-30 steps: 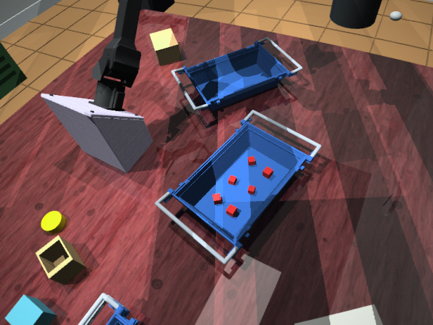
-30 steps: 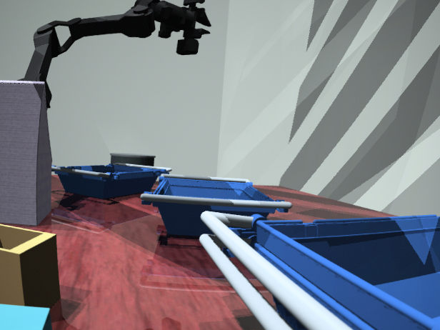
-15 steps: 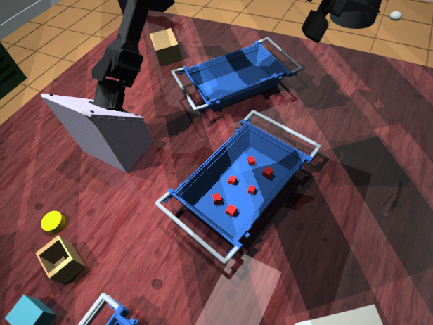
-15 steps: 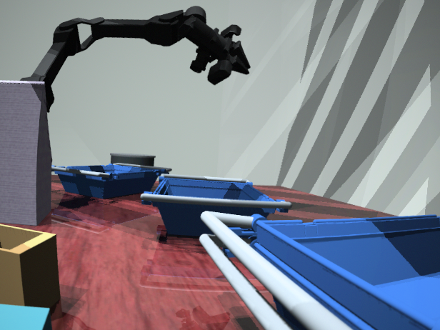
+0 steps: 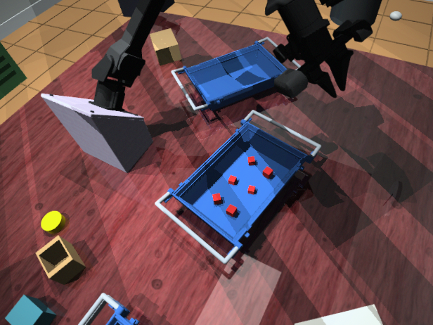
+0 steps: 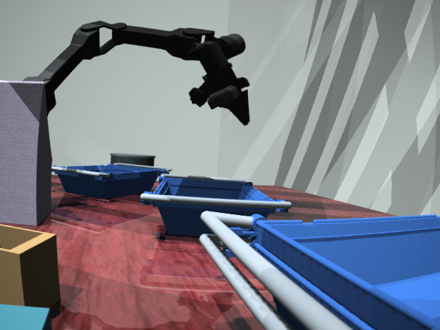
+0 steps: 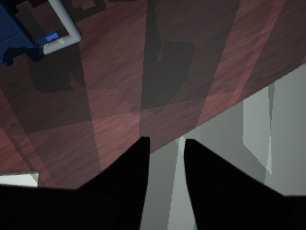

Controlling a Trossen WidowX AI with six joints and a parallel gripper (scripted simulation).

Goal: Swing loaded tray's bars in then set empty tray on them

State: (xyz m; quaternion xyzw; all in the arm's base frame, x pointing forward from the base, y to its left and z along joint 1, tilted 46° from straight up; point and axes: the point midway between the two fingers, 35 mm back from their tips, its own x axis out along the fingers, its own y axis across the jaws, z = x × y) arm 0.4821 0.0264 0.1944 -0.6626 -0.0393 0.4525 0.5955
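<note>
My gripper tip is now 180 mm above the red block, 110 mm to the left of it and 90 mm past it. From my gripper tip the other things lie so: blue tray: 300 mm behind, 160 mm to the left, 150 mm below; tan cube: 620 mm behind, 230 mm to the left, 160 mm below; yellow disc: 500 mm behind, 440 mm to the right, 180 mm below.
</note>
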